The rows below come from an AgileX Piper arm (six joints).
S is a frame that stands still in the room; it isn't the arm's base.
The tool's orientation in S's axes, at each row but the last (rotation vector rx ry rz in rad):
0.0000, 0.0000, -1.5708
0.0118, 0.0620, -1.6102
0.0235, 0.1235, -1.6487
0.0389, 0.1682, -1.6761
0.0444, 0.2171, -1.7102
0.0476, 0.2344, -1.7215
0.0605, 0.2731, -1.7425
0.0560, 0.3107, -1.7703
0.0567, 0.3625, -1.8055
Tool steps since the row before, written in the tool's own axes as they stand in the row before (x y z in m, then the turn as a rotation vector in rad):
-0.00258, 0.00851, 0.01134, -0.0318, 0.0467, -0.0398
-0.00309, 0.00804, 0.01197, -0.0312, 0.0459, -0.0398
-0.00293, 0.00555, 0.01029, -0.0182, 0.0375, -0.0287
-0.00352, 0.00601, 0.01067, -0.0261, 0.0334, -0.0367
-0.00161, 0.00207, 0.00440, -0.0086, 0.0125, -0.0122
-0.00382, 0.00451, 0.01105, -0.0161, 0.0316, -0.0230
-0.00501, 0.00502, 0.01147, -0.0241, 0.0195, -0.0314
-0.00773, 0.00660, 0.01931, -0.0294, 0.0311, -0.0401
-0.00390, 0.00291, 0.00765, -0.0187, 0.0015, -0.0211
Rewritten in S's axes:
0.00851, 0.00258, 0.01134, 0.0467, 0.0318, -0.0398
0.00852, 0.00220, 0.01183, 0.0459, 0.0312, -0.0398
0.00637, 0.00151, 0.01012, 0.0371, 0.0179, -0.0294
0.00714, 0.00143, 0.01046, 0.0334, 0.0272, -0.0359
0.00270, 0.00055, 0.00432, 0.0124, 0.0088, -0.0121
0.00618, 0.00104, 0.01085, 0.0313, 0.0153, -0.0239
0.00713, 0.00152, 0.01134, 0.0201, 0.0268, -0.0287
0.01063, 0.00151, 0.01900, 0.0314, 0.0317, -0.0381
0.00497, 0.00092, 0.00753, 0.0032, 0.0230, -0.0161

